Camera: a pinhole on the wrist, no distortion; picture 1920 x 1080 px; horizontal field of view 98.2 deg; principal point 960.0 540.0 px. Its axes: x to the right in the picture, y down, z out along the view. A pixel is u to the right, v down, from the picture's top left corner.
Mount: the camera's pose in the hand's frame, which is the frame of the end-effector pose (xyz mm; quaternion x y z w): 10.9 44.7 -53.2 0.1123 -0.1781 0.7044 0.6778
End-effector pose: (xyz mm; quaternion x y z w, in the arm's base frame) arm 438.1 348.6 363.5 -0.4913 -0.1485 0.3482 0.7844
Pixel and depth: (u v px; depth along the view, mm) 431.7 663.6 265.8
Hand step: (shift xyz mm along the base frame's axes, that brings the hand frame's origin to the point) -9.8 -9.7 250.4
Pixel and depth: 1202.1 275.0 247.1
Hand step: -78.7 187.3 80.8
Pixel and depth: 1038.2 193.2 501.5
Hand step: -86.1 386.3 287.4
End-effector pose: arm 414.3 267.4 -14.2 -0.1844 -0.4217 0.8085 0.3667
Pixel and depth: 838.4 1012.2 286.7
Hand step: 57.0 -182.9 190.7
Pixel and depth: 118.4 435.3 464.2
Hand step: 98.2 154.2 575.7
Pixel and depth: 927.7 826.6 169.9
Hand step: -2.6 -85.1 78.3
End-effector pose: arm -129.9 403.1 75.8 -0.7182 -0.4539 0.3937 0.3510
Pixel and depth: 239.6 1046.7 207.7
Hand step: -157.0 -35.6 184.6
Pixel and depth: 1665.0 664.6 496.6
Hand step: -445.2 -114.6 -413.7
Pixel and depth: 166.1 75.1 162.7
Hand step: -70.9 150.9 96.6
